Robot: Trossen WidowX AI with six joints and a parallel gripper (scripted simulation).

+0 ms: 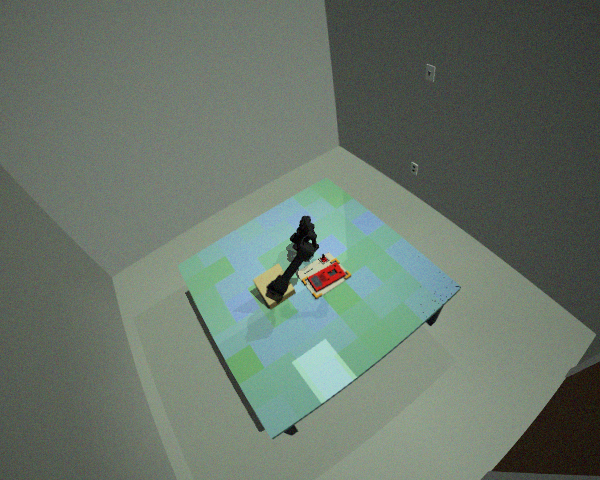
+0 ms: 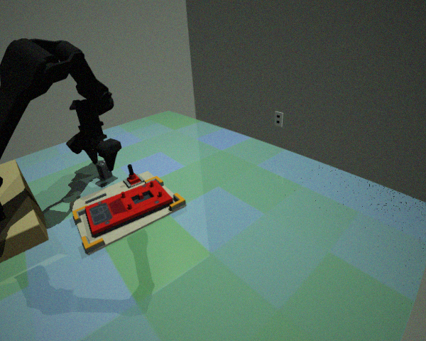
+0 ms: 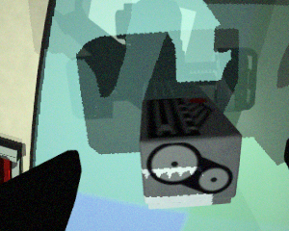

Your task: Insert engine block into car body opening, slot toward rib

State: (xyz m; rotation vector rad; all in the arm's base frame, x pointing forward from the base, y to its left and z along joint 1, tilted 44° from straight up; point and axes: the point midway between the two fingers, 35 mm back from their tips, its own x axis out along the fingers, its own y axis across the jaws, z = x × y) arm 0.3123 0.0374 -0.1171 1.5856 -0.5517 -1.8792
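Right now my gripper tip is 1 cm above the engine block.
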